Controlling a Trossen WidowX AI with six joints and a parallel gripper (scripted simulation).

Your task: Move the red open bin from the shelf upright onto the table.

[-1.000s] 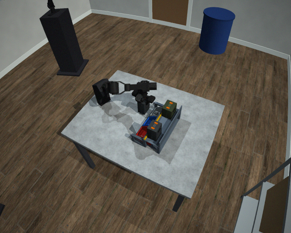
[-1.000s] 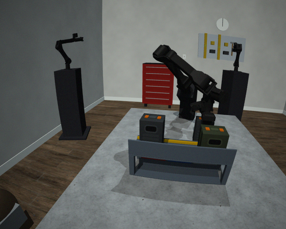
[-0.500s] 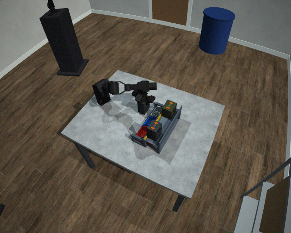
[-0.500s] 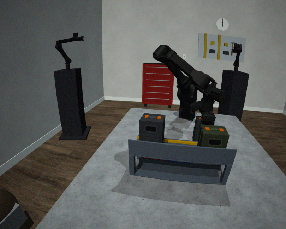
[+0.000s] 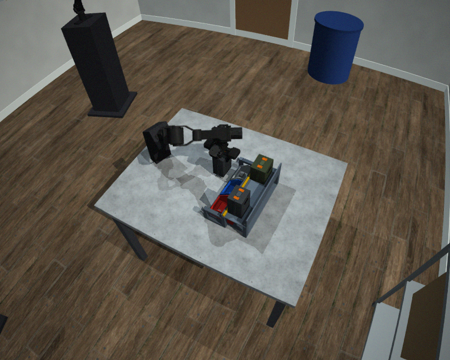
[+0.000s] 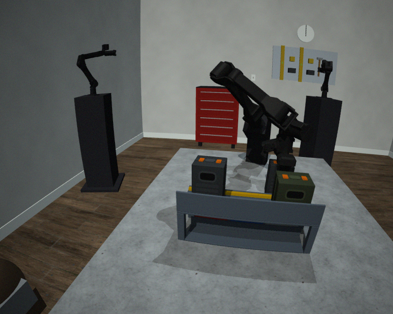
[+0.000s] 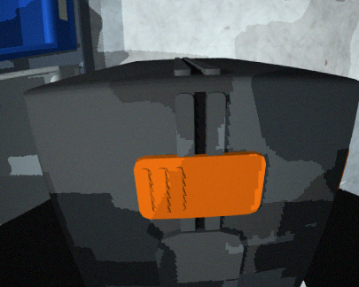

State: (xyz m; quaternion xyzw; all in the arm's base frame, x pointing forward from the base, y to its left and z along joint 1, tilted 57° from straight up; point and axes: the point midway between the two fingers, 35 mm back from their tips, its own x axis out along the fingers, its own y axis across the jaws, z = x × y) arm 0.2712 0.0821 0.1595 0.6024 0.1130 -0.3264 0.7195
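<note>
Now: the red open bin 6 cm ahead of my hand, 26 cm to the right of it and 10 cm below it. From my hand the other things lie so: yellow rail: 13 cm ahead, 17 cm to the right, 3 cm below; then grey bin: 14 cm ahead, 5 cm to the right, 10 cm below; then blue bin: 10 cm ahead, 15 cm to the right, 10 cm below.
</note>
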